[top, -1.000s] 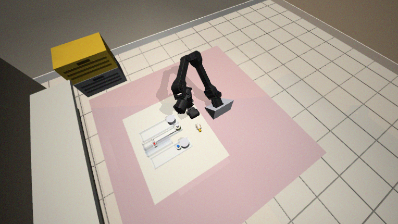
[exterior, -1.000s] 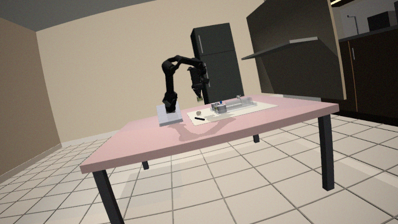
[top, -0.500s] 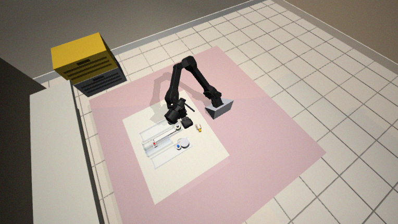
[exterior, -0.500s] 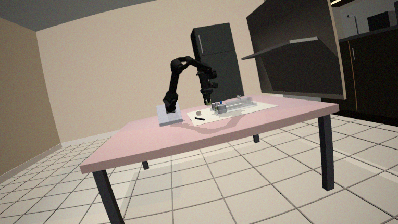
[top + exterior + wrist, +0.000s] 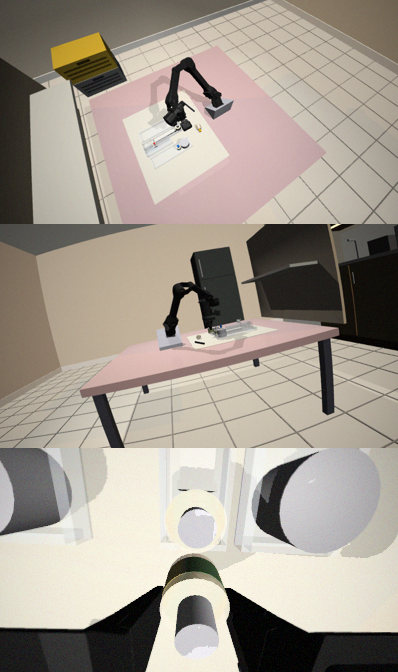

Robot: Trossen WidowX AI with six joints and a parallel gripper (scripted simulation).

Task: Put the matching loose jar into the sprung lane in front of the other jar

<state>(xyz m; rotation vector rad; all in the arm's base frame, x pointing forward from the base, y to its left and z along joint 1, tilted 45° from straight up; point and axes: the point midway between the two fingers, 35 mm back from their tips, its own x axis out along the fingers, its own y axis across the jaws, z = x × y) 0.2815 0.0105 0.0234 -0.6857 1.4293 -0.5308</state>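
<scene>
Right now the clear lane rack is 19 cm ahead of my gripper tip, 4 cm to the left of it and 4 cm below it. Round my gripper tip: black stick 10 cm behind, 14 cm to the right, 5 cm below.
</scene>
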